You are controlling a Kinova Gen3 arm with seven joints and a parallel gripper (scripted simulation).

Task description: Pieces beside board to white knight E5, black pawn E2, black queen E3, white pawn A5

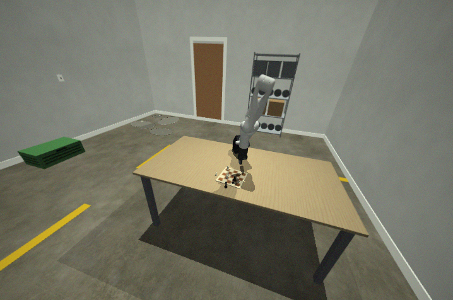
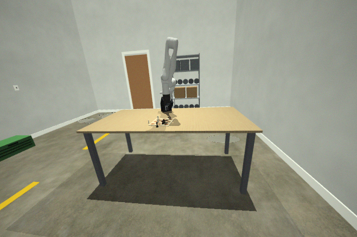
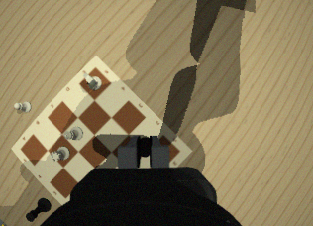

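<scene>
Now: the chessboard 80 mm ahead of my hand, 20 mm to the right of it and 130 mm below it. The rest, counted from my hand: black pawn 10 mm below; black queen 220 mm ahead, 110 mm below; white pawn 140 mm ahead, 150 mm to the right, 120 mm below.
</scene>
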